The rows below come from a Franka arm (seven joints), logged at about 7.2 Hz.
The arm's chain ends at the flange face. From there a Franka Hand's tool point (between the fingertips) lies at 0.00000 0.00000 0.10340 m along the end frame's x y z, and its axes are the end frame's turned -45 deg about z.
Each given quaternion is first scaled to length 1.
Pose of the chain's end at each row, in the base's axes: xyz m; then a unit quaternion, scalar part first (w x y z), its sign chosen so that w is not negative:
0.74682 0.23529 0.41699 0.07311 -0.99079 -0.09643 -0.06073
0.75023 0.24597 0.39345 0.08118 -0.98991 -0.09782 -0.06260
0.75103 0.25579 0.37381 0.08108 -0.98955 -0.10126 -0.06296
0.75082 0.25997 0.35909 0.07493 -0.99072 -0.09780 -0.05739
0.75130 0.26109 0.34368 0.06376 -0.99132 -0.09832 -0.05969
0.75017 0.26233 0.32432 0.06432 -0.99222 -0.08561 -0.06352
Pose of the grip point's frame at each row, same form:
0.75781 0.25148 0.31546 0.04430 -0.87847 -0.46825 -0.08409
0.76140 0.26385 0.29222 0.05104 -0.87712 -0.46920 -0.08890
0.76222 0.27370 0.27259 0.05081 -0.87547 -0.47224 -0.08920
0.76106 0.27648 0.25753 0.04726 -0.87788 -0.46949 -0.08170
0.76224 0.27537 0.24186 0.03606 -0.87823 -0.47020 -0.07955
0.76206 0.27665 0.22261 0.03512 -0.88393 -0.45880 -0.08330

